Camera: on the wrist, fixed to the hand. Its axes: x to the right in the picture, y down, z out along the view.
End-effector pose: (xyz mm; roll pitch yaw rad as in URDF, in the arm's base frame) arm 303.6 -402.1 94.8 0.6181 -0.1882 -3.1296
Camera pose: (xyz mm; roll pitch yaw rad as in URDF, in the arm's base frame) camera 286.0 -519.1 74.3 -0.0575 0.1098 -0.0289
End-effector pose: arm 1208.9 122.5 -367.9 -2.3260 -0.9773 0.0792
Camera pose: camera 1226.3 4.4 -355.4 2.9356 1.0616 -3.0121
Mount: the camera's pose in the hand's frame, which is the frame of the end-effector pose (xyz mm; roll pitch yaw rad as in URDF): 14.8 81.4 -87.0 0.5683 -0.0402 3.0630
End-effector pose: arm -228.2 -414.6 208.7 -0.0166 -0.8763 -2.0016
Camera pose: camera -187.9 -518.3 163.5 0.4942 0.8338 1.0220
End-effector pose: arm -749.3 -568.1 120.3 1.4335 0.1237 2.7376
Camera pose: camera -808.9 -648.5 186.7 -0.8717 -0.2070 -0.3743
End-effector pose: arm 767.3 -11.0 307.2 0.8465 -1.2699 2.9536
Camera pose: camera 743.8 -127.8 322.3 -0.3344 1.1838 -0.2460
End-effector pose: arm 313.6 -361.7 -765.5 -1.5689 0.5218 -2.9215
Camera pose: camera 321.8 -270.9 -843.6 2.1564 -0.4429 0.1754
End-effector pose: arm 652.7 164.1 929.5 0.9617 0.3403 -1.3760
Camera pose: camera 772.2 167.7 940.6 -0.3901 -0.4277 1.7525
